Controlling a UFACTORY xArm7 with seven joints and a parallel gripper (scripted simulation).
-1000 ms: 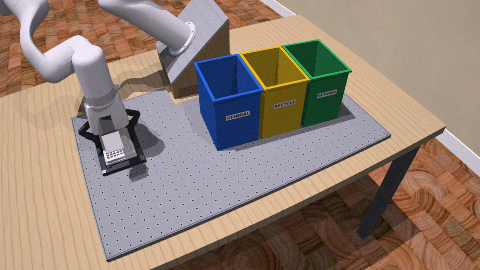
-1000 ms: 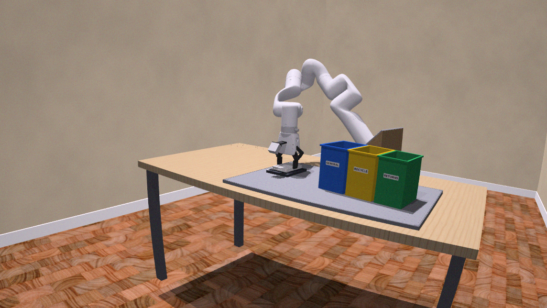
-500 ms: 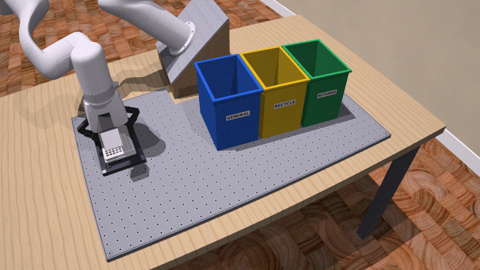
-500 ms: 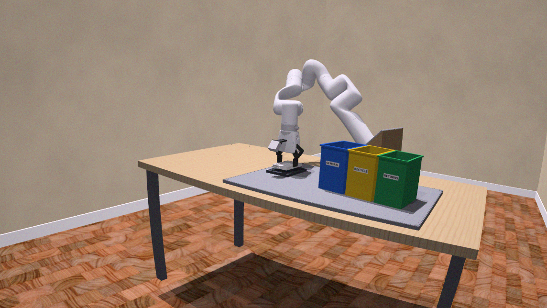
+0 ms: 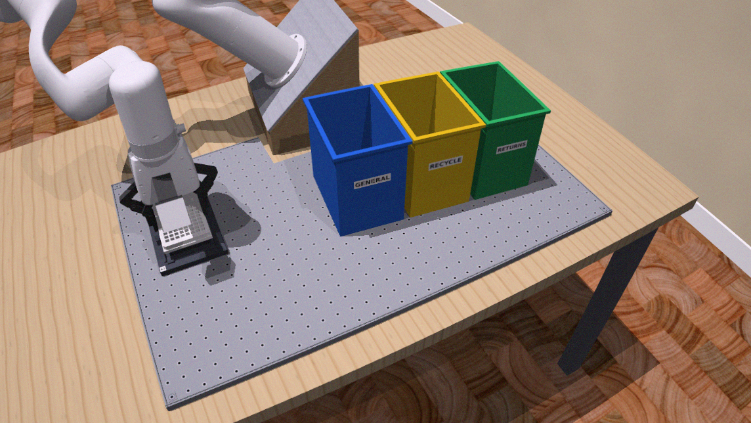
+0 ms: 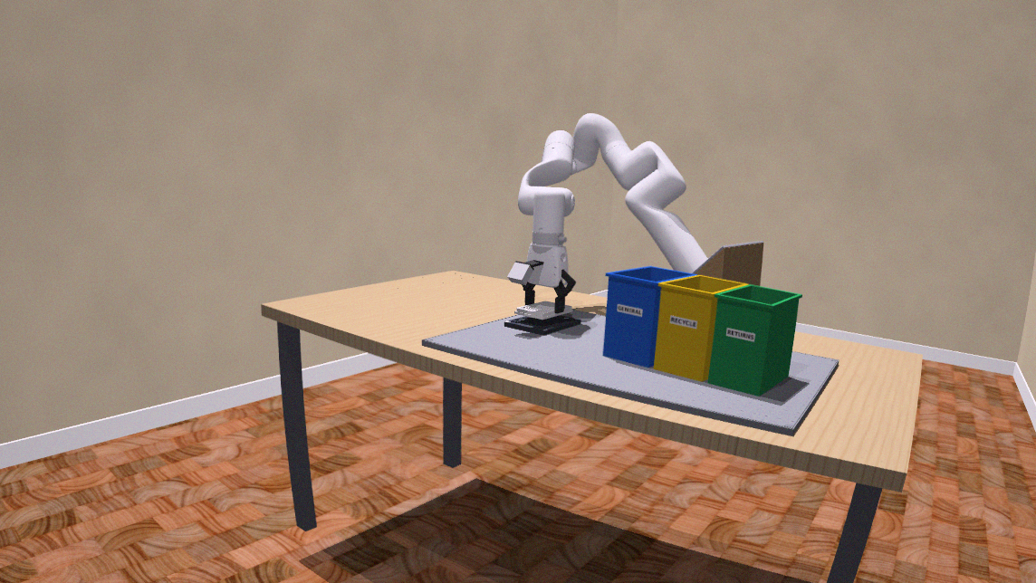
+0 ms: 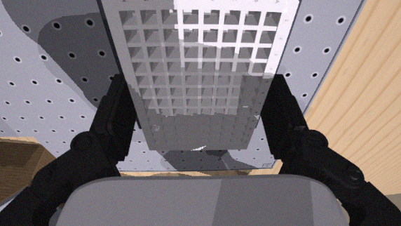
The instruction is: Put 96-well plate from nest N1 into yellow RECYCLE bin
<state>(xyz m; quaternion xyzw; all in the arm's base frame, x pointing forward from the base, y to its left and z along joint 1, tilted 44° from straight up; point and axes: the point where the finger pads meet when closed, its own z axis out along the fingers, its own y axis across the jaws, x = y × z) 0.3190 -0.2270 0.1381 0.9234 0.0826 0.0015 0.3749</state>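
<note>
Right now my hand is 4 cm above the plate nest N1. Also, from my hand: blue general bin (32 cm to the left, 4 cm above); yellow recycle bin (45 cm to the left, 4 cm above, 1 cm behind); white 96-well plate (1 cm below).
</note>
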